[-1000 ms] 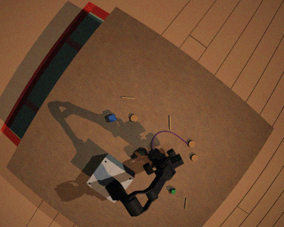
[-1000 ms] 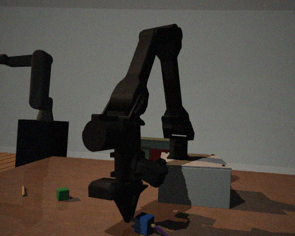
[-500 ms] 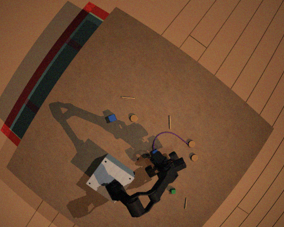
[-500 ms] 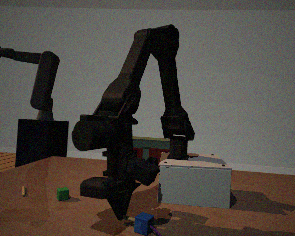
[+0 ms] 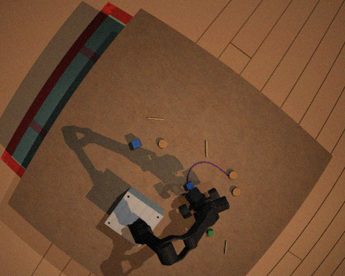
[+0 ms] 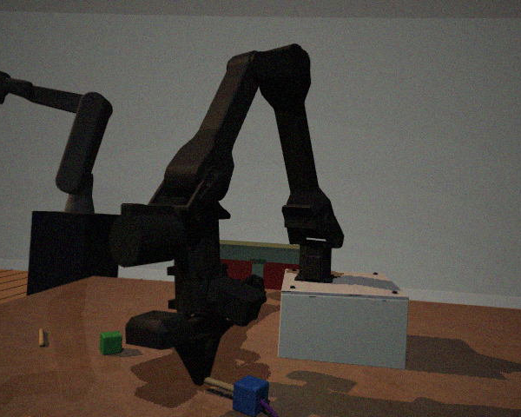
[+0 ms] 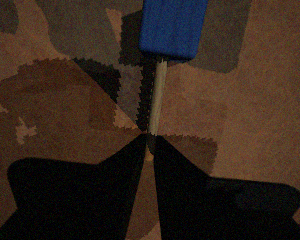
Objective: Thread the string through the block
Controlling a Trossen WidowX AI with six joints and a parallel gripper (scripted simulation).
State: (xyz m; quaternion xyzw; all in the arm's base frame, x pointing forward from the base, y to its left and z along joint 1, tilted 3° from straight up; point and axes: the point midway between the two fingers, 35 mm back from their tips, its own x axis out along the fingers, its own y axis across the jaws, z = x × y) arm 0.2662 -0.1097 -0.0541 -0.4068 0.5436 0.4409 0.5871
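Now: the green cube 18 cm to the right of my gripper tip and 8 cm behind it. The rest, counted from my gripper tip: round wooden button (20 cm ahead, 5 cm to the right); then thin wooden stick (4 cm to the left, 1 cm ahead, 1 cm above).
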